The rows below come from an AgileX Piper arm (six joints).
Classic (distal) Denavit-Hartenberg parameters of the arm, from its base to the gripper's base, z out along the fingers. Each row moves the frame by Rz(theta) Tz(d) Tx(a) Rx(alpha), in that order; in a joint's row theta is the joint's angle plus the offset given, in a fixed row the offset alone. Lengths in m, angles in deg.
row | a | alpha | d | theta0
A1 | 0 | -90 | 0.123 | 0
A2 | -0.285 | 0 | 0 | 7.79
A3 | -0.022 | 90 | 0 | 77.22
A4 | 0 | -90 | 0.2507 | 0
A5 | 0 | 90 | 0 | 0
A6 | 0 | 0 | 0.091 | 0
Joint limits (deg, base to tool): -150..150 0..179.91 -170..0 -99.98..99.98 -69.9..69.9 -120..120
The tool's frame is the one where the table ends.
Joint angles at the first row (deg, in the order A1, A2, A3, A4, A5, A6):
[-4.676 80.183 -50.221 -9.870 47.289 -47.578]
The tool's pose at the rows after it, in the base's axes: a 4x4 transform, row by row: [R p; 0 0 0 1], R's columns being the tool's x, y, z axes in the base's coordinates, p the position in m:
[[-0.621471, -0.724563, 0.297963, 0.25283], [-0.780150, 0.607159, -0.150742, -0.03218], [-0.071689, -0.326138, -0.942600, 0.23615], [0, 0, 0, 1]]
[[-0.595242, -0.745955, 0.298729, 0.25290], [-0.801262, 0.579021, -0.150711, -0.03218], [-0.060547, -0.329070, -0.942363, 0.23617], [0, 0, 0, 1]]
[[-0.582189, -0.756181, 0.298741, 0.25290], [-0.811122, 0.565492, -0.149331, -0.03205], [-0.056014, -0.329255, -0.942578, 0.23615], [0, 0, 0, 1]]
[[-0.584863, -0.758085, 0.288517, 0.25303], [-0.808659, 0.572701, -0.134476, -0.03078], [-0.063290, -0.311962, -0.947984, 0.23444], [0, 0, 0, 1]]
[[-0.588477, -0.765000, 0.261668, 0.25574], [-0.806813, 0.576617, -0.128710, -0.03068], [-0.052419, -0.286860, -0.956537, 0.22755], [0, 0, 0, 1]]
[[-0.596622, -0.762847, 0.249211, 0.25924], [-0.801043, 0.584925, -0.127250, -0.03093], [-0.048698, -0.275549, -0.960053, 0.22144], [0, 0, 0, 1]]
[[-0.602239, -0.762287, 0.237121, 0.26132], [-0.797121, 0.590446, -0.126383, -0.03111], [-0.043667, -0.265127, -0.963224, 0.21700], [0, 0, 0, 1]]
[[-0.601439, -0.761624, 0.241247, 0.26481], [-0.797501, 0.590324, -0.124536, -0.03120], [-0.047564, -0.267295, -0.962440, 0.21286], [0, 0, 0, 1]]
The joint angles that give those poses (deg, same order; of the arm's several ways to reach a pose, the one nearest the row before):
[-4.676 80.183 -50.221 -9.870 47.290 -49.872]
[-4.677 80.183 -50.221 -9.869 47.244 -51.904]
[-4.676 80.183 -50.220 -9.761 47.244 -52.947]
[-4.675 80.490 -50.220 -8.612 47.565 -53.358]
[-4.675 82.012 -50.220 -8.319 47.666 -53.359]
[-4.676 83.423 -50.221 -8.373 47.010 -52.684]
[-4.676 84.419 -50.220 -8.420 46.740 -52.246]
[-4.677 85.416 -50.221 -8.419 45.511 -52.130]

